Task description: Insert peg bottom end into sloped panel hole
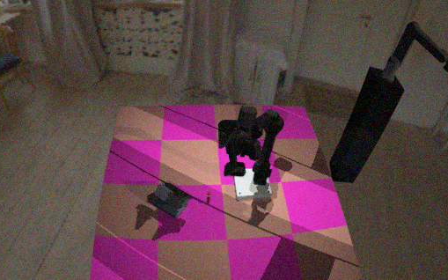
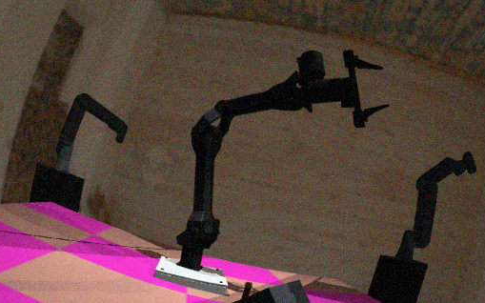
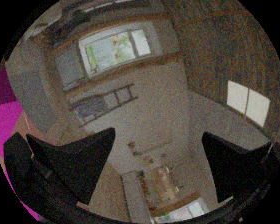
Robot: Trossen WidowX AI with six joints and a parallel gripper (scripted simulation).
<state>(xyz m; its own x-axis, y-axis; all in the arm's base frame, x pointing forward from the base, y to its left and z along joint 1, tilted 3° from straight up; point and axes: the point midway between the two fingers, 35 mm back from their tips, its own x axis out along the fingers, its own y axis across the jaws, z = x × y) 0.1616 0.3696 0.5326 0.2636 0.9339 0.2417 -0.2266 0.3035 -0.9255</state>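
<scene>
Now: gripper tip 6 cm short of the red peg, 21 cm to the left of it and 52 cm above it. The rest, counted from my gripper tip: sloped grey panel 23 cm ahead, 18 cm to the right, 51 cm below.
</scene>
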